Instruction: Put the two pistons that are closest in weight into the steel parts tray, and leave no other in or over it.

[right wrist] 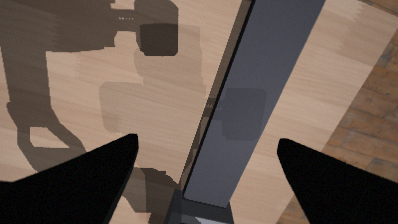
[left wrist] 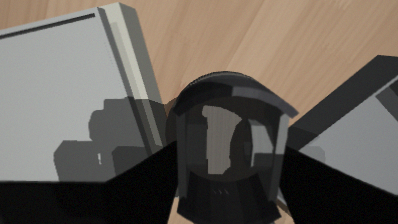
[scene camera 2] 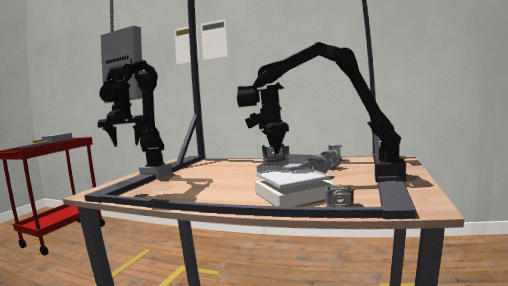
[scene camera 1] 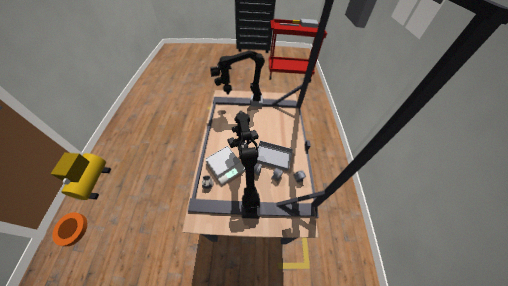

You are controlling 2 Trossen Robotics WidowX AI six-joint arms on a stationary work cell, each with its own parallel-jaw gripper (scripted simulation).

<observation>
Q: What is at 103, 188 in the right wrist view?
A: The right gripper.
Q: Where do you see a white scale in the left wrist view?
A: At 126, 29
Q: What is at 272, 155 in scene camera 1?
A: A steel parts tray.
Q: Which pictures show the white scale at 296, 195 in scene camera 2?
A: The left wrist view, scene camera 2 and scene camera 1 only.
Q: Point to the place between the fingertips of the left gripper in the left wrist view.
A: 226, 149
</observation>
